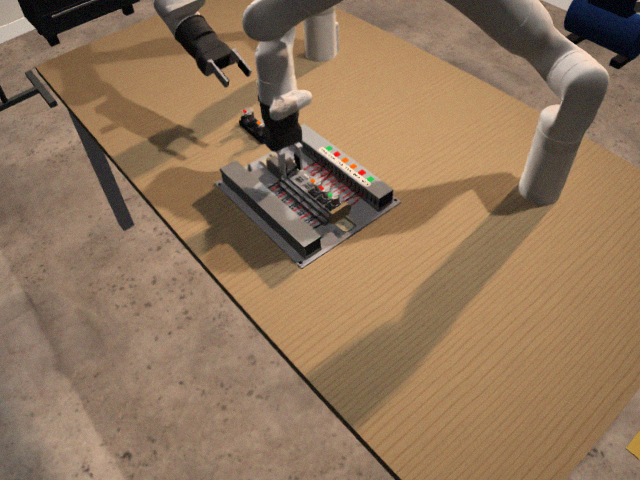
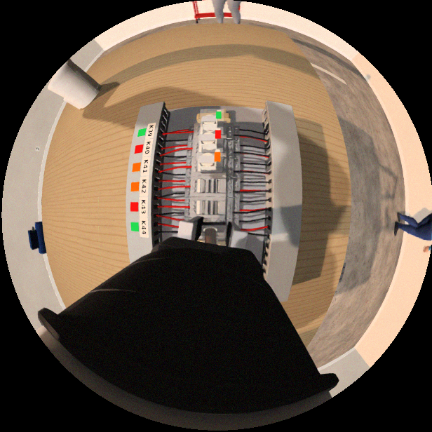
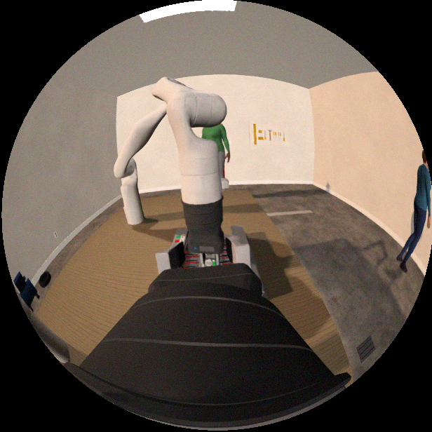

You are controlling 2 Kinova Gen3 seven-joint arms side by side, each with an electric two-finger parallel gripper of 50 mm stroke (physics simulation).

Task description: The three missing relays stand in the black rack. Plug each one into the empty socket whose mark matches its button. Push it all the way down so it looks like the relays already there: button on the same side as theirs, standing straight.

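Pixels of known places: left gripper, fingertip midpoint: (image 1: 291,170); right gripper, fingertip midpoint: (image 1: 238,78); left arm's base, link origin: (image 1: 539,190); right arm's base, link origin: (image 1: 321,53).
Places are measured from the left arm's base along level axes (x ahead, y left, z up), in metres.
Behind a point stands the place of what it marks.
Note:
My left gripper (image 1: 289,164) @(x 0.345, y -0.421, z 0.044 m) (image 2: 214,227) is shut on a relay at the K44 end of the socket row; the relay's button and its fit in the socket are hidden. Two empty sockets (image 2: 210,186) (image 2: 210,206) show beside it, in line with the K42 orange and K43 red marks. Seated relays with an orange button (image 1: 312,180) @(x 0.357, y -0.345, z 0.070 m) (image 2: 217,157), a red button (image 1: 320,188) @(x 0.363, y -0.317, z 0.069 m) (image 2: 218,134) and a green button (image 1: 329,195) @(x 0.367, y -0.290, z 0.069 m) (image 2: 218,115) stand in line. The black rack (image 1: 254,132) @(x 0.280, y -0.618, z 0.010 m) holds a red-button relay (image 1: 248,116) @(x 0.267, y -0.650, z 0.036 m) and an orange-button one, partly hidden. My right gripper (image 1: 236,77) @(x 0.331, y -0.575, z 0.205 m) is open and empty above the table.
Grey wiring ducts (image 1: 268,206) @(x 0.451, y -0.381, z 0.043 m) (image 2: 285,150) rise along both sides of the sockets on the panel. One carries the label strip (image 1: 343,166) @(x 0.262, y -0.345, z 0.043 m) (image 2: 145,185). Red and black wires run between ducts and sockets. The rack stands just behind the panel, close to the left arm's wrist.

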